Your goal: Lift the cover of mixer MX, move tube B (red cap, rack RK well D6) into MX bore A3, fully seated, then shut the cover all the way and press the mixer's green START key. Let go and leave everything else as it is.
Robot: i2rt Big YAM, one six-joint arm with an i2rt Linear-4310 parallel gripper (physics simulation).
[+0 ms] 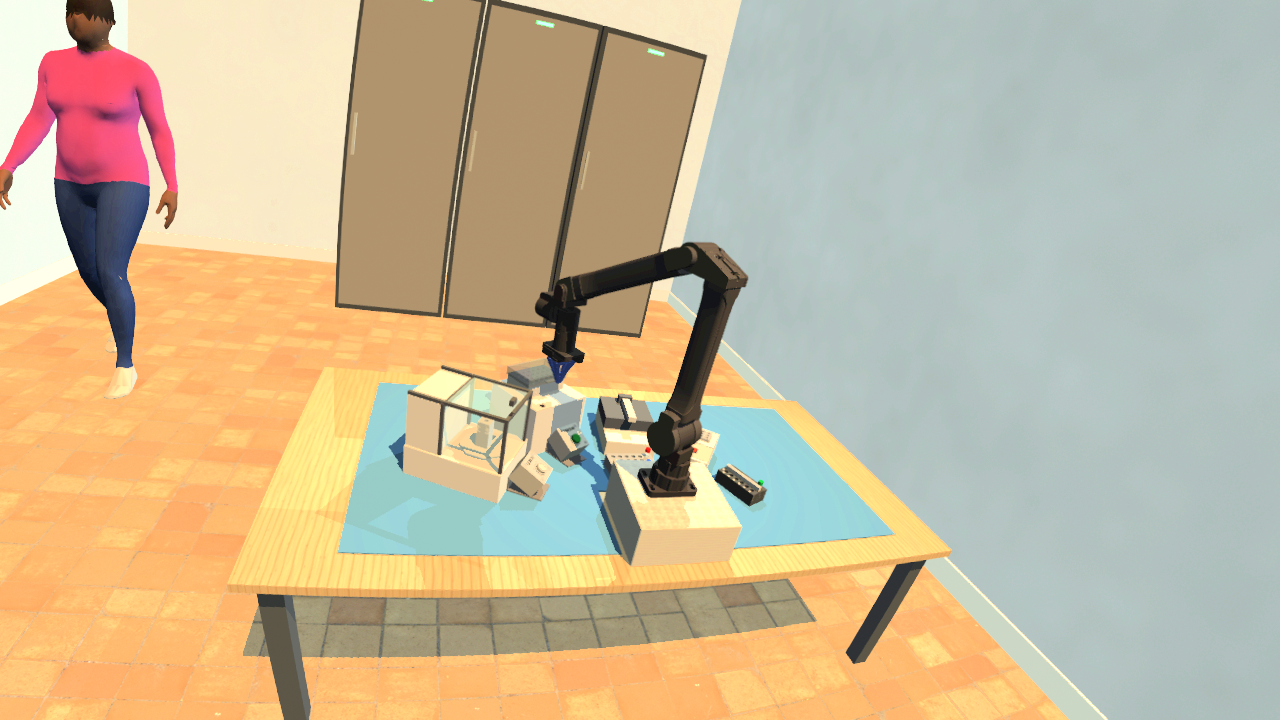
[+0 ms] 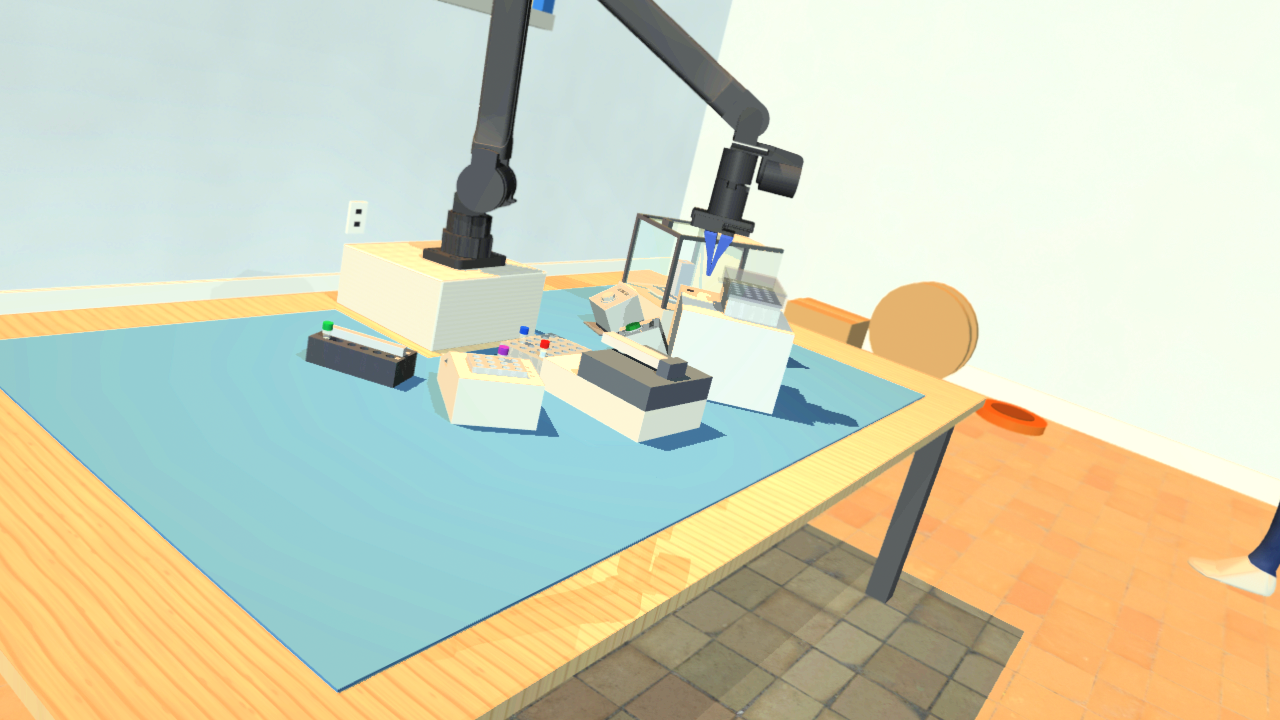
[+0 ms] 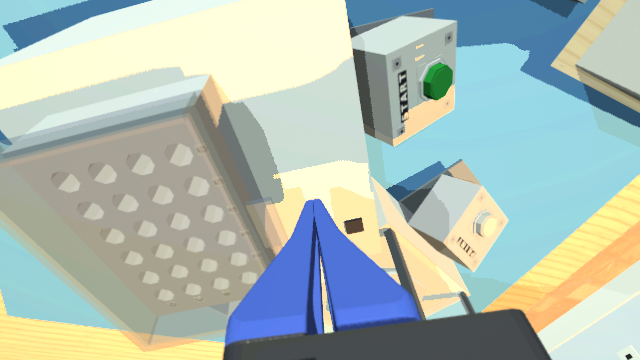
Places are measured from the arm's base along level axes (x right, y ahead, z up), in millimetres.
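Pixels of known places: gripper, fingertip midpoint: (image 1: pixel 558 382) (image 2: pixel 708 275) (image 3: pixel 314 209); arm's base, origin of the base link: (image 1: pixel 666 485) (image 2: pixel 464 261).
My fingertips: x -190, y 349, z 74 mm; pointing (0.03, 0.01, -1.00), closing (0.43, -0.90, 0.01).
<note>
For each thing: its middle in the pictures, then the offset to it from my fingertips. "spot": a spot on its surface instead.
- Mixer MX, body centre: (image 3: pixel 288 136) (image 2: pixel 703 325) (image 1: pixel 548 409) dx -13, dy +8, dz -85 mm
- Tube B's red cap, body centre: (image 2: pixel 544 344) (image 1: pixel 647 450) dx +243, dy -116, dz -130 mm
- rack RK, surface spot: (image 2: pixel 572 347) spot: dx +155, dy -126, dz -151 mm
- green START key, body centre: (image 3: pixel 442 83) (image 2: pixel 632 324) (image 1: pixel 576 437) dx +48, dy -90, dz -111 mm
- glass-walled instrument, surface spot: (image 1: pixel 426 443) spot: dx -331, dy -176, dz -85 mm
- small key box, body centre: (image 3: pixel 385 324) (image 2: pixel 678 279) (image 1: pixel 486 434) dx -195, dy -155, dz -69 mm
- dark-topped device, body centre: (image 2: pixel 625 374) (image 1: pixel 626 423) dx +227, dy +23, dz -129 mm
- white block, body centre: (image 2: pixel 489 379) (image 1: pixel 694 447) dx +407, dy -76, dz -145 mm
- black rack, body centre: (image 2: pixel 362 352) (image 1: pixel 741 483) dx +480, dy -241, dz -156 mm
Mixer MX (image 1: pixel 567 410) (image 2: pixel 729 358) (image 3: pixel 305 115) is a white box bearing a block of bores, seen through its clear cover (image 1: pixel 534 373) (image 2: pixel 768 282) (image 3: pixel 110 137). The cover lies over the block; it looks slightly raised on the side near the fingers, but I cannot tell for sure. My gripper (image 1: pixel 559 379) (image 2: pixel 711 271) (image 3: pixel 314 209) is shut and empty, its blue tips beside the cover's tab above the mixer top. Tube B's red cap (image 1: pixel 648 450) (image 2: pixel 544 343) shows in rack RK (image 2: pixel 572 347); its well is unreadable. The green START key (image 1: pixel 575 437) (image 2: pixel 633 325) (image 3: pixel 438 81) is on a small box beside the mixer.
A glass-walled instrument (image 1: pixel 426 443) stands beside the mixer, with another small key box (image 1: pixel 532 472) (image 2: pixel 617 306) (image 3: pixel 445 215) near it. A dark-topped device (image 1: pixel 617 413) (image 2: pixel 626 380), a white block (image 2: pixel 492 398) and a black rack (image 1: pixel 739 484) (image 2: pixel 360 358) stand on the mat.
</note>
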